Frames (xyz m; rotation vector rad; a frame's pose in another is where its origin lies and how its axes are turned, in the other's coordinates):
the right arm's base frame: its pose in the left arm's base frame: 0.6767 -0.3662 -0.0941 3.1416 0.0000 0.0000
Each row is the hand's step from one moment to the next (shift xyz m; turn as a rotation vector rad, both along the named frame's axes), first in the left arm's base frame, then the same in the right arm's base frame.
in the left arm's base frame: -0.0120 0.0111 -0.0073 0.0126 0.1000 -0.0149
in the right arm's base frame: -0.0120 -0.0111 0.0073 0.0126 -0.1000 0.0149
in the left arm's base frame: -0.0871 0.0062 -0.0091 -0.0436 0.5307 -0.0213
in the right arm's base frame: -0.0871 -0.0062 0.0091 -0.0436 -0.5307 0.0213
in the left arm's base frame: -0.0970 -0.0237 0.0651 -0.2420 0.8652 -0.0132
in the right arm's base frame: -0.0970 0.0237 -0.0651 -0.2420 -0.8652 0.0132
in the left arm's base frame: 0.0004 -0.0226 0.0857 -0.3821 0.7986 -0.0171
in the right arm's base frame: 0.0004 0.0226 -0.0857 -0.3821 -0.7986 0.0171
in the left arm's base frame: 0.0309 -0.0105 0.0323 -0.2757 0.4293 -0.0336
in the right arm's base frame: 0.0309 0.0105 -0.0323 -0.2757 -0.4293 0.0336
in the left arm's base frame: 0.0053 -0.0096 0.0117 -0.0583 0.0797 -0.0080
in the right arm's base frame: 0.0053 0.0096 -0.0117 -0.0583 -0.0797 0.0080
